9 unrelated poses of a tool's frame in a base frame.
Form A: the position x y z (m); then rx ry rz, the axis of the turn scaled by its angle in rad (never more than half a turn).
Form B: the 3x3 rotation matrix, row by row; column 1 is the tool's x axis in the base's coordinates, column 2 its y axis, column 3 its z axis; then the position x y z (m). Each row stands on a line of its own. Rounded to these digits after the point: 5 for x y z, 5 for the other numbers.
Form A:
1: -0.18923 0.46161 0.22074 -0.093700 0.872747 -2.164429
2: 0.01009 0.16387 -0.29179 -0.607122 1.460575 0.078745
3: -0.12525 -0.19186 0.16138 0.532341 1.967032 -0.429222
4: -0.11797 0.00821 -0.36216 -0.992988 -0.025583 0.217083
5: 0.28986 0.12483 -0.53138 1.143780 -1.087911 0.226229
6: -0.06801 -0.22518 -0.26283 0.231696 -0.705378 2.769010
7: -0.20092 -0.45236 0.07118 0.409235 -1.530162 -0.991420
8: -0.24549 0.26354 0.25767 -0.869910 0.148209 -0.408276
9: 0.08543 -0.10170 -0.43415 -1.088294 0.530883 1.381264
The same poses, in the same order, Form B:
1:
-0.68970 0.64323 0.33251
-0.69397 -0.45612 -0.55710
-0.20668 -0.61499 0.76097
-0.18923 0.46161 0.22074

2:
0.13596 -0.40783 0.90288
-0.30840 0.84864 0.42978
-0.94149 -0.33688 -0.01039
0.01009 0.16387 -0.29179

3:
-0.39233 0.53939 0.74508
0.17997 0.83938 -0.51289
-0.90205 -0.06713 -0.42639
-0.12525 -0.19186 0.16138

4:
0.97810 -0.16992 -0.12021
0.19321 0.52642 0.82798
-0.07741 -0.83307 0.54772
-0.11797 0.00821 -0.36216

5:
0.50286 -0.64283 -0.57784
-0.35918 0.45266 -0.81614
0.78621 0.61796 -0.00326
0.28986 0.12483 -0.53138

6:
-0.94967 -0.30110 0.08644
0.22305 -0.84368 -0.48832
0.21996 -0.44446 0.86837
-0.06801 -0.22518 -0.26283

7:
-0.23141 0.27524 -0.93311
-0.73916 0.57387 0.35259
0.63253 0.77131 0.07065
-0.20092 -0.45236 0.07118

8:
0.91287 0.28738 0.28996
-0.40646 0.57353 0.71123
0.03809 -0.76712 0.64037
-0.24549 0.26354 0.25767

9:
0.18037 -0.94176 -0.28382
0.50924 -0.15746 0.84610
-0.84151 -0.29715 0.45118
0.08543 -0.10170 -0.43415

